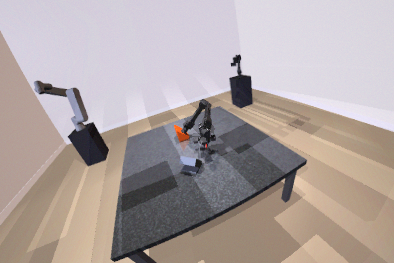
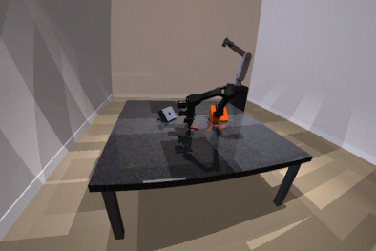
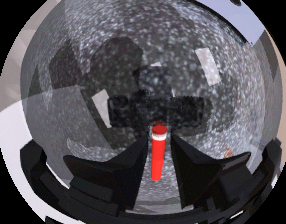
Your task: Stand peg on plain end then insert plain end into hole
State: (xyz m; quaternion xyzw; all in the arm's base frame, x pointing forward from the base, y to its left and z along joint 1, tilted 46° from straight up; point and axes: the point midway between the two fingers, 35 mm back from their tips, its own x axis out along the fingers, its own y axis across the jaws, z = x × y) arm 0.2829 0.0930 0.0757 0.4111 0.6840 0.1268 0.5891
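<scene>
Now: gripper tip 10 mm to the right of the red peg and 10 mm past it. From my gripper tip the other things lie so: sloped panel (190 mm to the right, 150 mm ahead, 40 mm above).
</scene>
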